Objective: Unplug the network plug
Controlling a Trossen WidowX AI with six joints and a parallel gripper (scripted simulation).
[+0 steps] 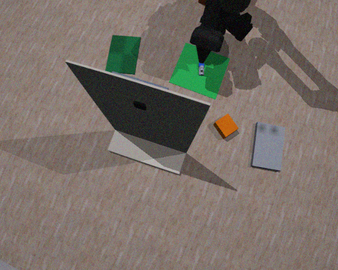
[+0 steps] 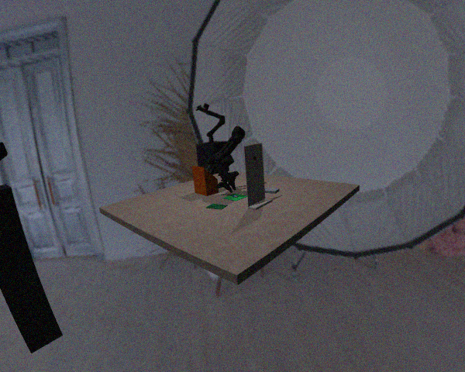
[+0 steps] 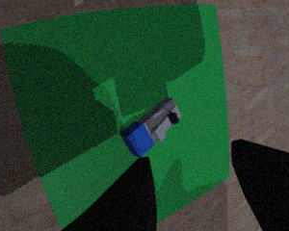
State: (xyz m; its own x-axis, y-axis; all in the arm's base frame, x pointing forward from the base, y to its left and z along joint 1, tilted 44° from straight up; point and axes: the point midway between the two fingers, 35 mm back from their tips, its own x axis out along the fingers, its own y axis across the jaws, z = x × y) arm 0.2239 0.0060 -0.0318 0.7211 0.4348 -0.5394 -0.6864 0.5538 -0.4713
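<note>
The network plug is 30 mm below my gripper tip and 10 mm ahead of it. The rest, counted from my gripper tip: bright green marked square (40 mm below, 10 mm ahead); then orange block (140 mm ahead, 90 mm to the left, 30 mm below); then dark green patch (200 mm to the right, 40 mm below, 10 mm ahead).
</note>
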